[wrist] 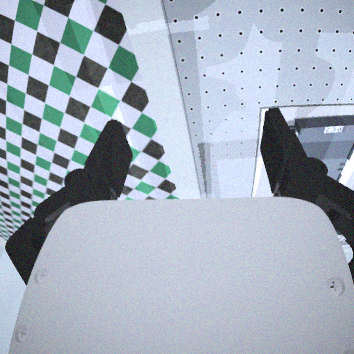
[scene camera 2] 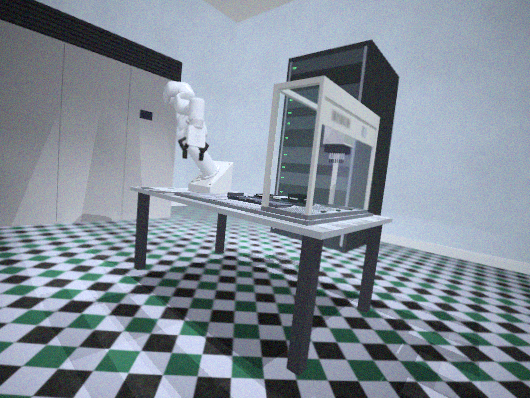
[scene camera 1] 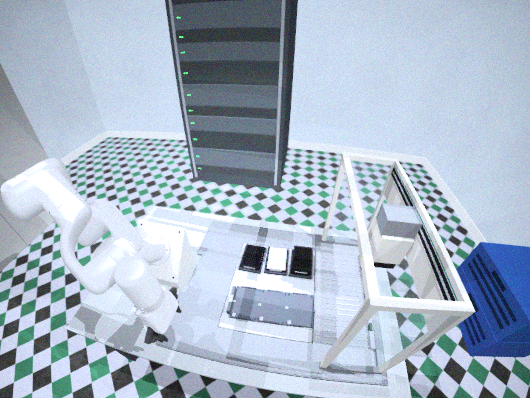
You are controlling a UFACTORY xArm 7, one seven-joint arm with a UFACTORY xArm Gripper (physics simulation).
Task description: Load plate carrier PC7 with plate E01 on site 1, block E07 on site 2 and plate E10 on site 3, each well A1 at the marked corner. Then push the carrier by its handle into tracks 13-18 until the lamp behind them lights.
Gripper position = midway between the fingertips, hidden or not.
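Note:
Scene camera 1 shows the gripper (scene camera 1: 170,324), which is open and holds nothing. The wrist view also shows the gripper (wrist: 192,131).

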